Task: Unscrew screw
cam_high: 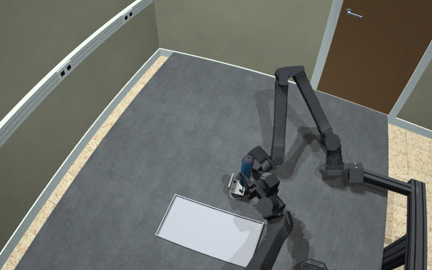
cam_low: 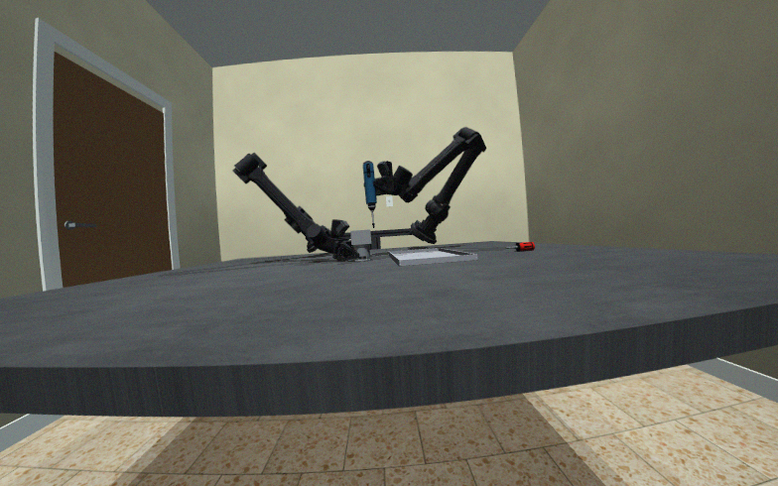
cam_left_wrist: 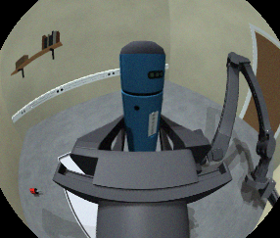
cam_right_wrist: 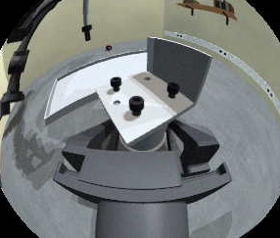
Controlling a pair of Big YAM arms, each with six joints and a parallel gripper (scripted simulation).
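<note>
Right now the grey bracket is 50 mm above my right hand. From my right hand the other things lie so: flat white tray: 40 mm ahead, 220 mm to the left, 20 mm below; then red-handled screwdriver: 100 mm ahead, 550 mm to the left, 10 mm below.
</note>
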